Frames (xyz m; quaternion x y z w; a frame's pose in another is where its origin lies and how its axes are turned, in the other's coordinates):
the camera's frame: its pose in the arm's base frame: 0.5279 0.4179 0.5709 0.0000 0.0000 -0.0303 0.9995
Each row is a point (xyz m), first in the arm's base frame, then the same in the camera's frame.
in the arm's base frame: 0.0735 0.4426 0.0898
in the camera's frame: -0.4551 -0.0029 -0.4811
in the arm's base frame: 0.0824 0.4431 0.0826
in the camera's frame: -0.4462 -0.0018 -0.4883
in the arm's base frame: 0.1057 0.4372 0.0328
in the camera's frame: -0.4226 -0.0063 -0.5381
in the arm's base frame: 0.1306 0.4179 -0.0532
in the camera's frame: -0.3966 -0.0241 -0.6241
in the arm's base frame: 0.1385 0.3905 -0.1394
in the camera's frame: -0.3870 -0.0509 -0.7103
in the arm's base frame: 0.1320 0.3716 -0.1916
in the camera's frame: -0.3924 -0.0702 -0.7625
